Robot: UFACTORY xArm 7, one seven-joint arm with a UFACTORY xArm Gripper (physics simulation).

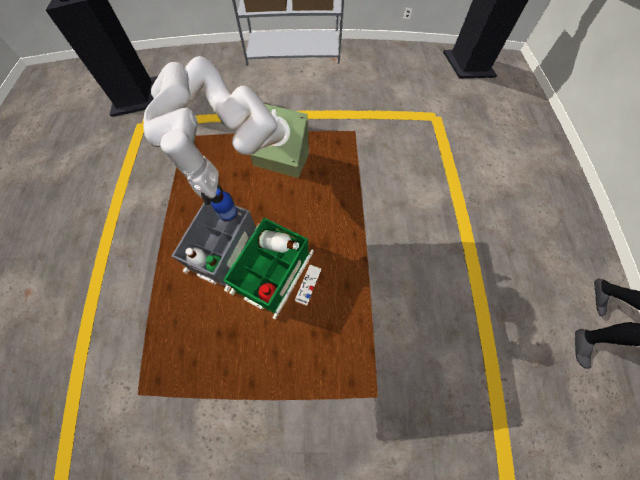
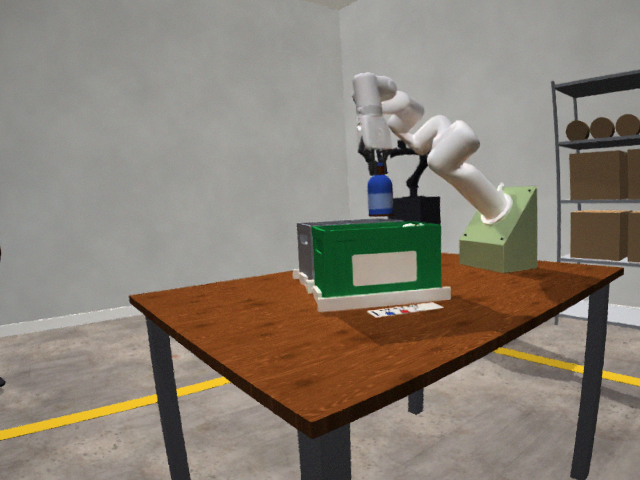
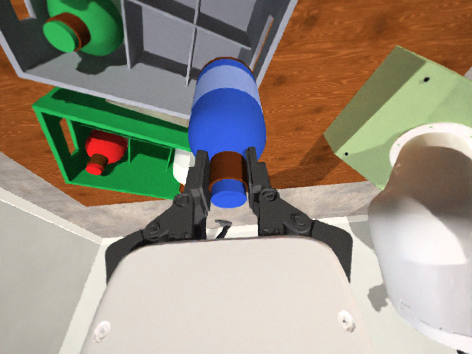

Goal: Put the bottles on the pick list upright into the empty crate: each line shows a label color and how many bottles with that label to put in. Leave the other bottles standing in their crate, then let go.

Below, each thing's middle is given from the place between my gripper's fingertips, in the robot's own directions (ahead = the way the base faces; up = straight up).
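Hand 4 cm above the blue bottle [image 2: 380, 192]. Red bottle [image 3: 104, 148], measured from my hand: 11 cm to the left, 30 cm ahead, 22 cm below.
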